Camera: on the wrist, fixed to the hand. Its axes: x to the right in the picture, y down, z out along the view.
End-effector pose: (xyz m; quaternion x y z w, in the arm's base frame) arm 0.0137 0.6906 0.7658 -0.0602 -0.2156 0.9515 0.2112
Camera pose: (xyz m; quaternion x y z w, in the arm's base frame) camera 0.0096 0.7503 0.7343 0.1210 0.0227 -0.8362 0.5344
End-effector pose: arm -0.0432 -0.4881 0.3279 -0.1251 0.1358 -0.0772 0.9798
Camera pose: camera -0.0330 -0.5371 0.2824 0.1041 0.1213 0.6350 0.7558
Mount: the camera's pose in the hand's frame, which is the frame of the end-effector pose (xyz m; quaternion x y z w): 0.0300 -0.0336 -0.0505 0.1009 -0.0552 0.7098 0.6949
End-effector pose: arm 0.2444 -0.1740 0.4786 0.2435 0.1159 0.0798 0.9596
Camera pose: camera 0.2633 -0.1742 0.4136 0.3527 -0.1372 0.7115 0.5921
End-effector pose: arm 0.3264 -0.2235 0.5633 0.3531 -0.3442 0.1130 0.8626
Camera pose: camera 0.3892 -0.2146 0.5397 0.0943 -0.5260 0.7061 0.4646
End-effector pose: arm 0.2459 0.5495 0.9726 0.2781 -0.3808 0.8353 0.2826
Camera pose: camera 0.2357 0.6159 0.9810 0.0024 0.3934 -0.8042 0.4456
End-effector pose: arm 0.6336 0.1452 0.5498 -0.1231 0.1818 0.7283 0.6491
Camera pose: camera 0.6602 0.1538 0.4882 -0.1492 -0.2514 -0.9553 0.0434
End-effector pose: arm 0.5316 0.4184 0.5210 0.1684 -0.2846 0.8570 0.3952
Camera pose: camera 0.5354 0.4849 0.5089 -0.0022 0.2527 -0.8955 0.3664
